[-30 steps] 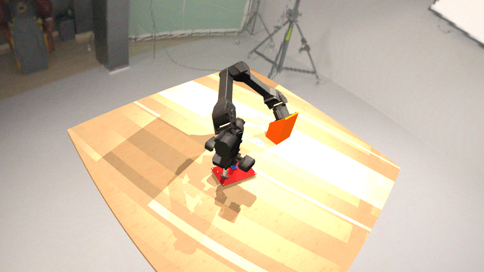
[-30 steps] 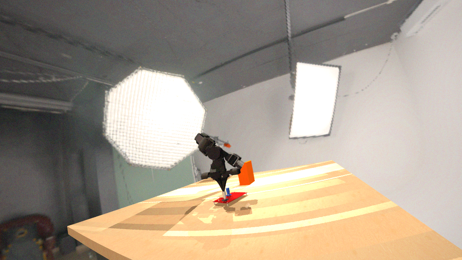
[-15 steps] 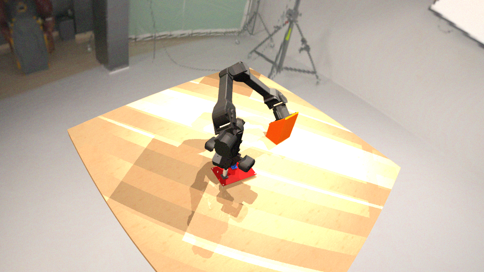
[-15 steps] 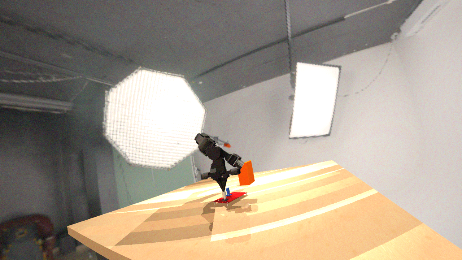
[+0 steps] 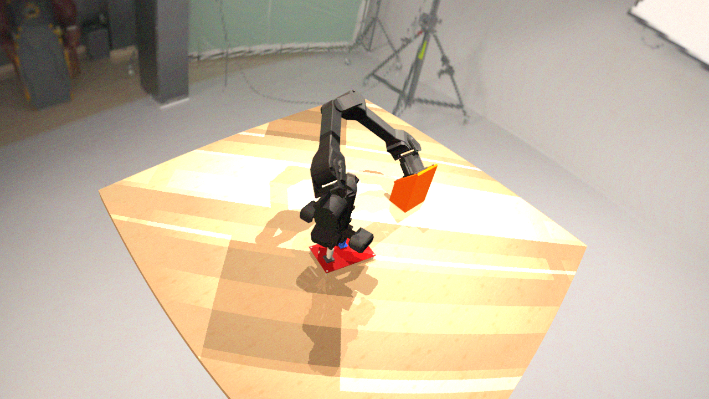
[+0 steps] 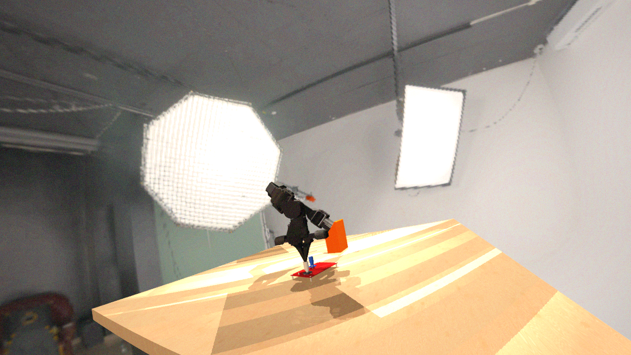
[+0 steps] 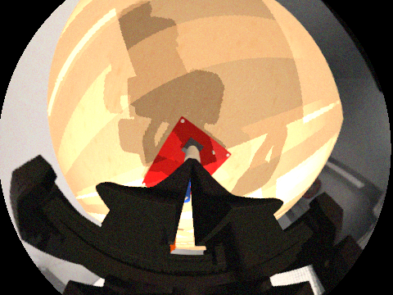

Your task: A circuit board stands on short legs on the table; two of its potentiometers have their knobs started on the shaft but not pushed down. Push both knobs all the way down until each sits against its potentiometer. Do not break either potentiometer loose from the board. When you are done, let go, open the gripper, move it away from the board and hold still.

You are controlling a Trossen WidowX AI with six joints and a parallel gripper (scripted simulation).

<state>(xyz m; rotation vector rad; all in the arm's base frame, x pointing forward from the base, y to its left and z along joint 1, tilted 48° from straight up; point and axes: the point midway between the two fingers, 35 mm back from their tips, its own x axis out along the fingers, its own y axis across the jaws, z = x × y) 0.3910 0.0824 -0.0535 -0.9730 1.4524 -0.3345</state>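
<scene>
My gripper tip is 2 cm above the grey knob. Round my gripper tip: blue potentiometer (6 cm behind, 2 cm to the right, 2 cm below); then blue knob (6 cm behind, 2 cm to the right, 1 cm below).
</scene>
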